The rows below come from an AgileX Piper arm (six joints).
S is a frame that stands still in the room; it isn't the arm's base.
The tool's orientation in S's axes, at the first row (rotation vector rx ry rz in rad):
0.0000 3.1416 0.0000
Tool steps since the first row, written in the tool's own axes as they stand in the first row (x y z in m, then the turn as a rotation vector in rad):
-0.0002 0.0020 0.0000 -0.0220 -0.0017 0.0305
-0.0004 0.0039 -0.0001 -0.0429 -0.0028 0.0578
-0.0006 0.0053 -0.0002 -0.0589 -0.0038 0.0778
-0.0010 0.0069 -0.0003 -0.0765 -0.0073 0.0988
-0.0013 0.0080 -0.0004 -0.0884 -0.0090 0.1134
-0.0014 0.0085 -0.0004 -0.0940 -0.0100 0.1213
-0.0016 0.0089 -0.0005 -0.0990 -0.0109 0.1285
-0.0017 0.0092 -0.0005 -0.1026 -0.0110 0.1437
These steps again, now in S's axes. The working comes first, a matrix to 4 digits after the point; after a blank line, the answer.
The tool's axes in the first row as the columns of a matrix, in S's axes (used below as rounded here):
-1.0000 0.0000 0.0000
0.0000 1.0000 0.0000
0.0000 0.0000 -1.0000

0.0002 0.0020 0.0000 0.0220 -0.0017 -0.0305
0.0004 0.0039 0.0001 0.0429 -0.0028 -0.0578
0.0006 0.0053 0.0002 0.0589 -0.0038 -0.0778
0.0010 0.0069 0.0003 0.0765 -0.0073 -0.0988
0.0013 0.0080 0.0004 0.0884 -0.0090 -0.1134
0.0014 0.0085 0.0004 0.0940 -0.0100 -0.1213
0.0016 0.0089 0.0005 0.0990 -0.0109 -0.1285
0.0017 0.0092 0.0005 0.1026 -0.0110 -0.1437

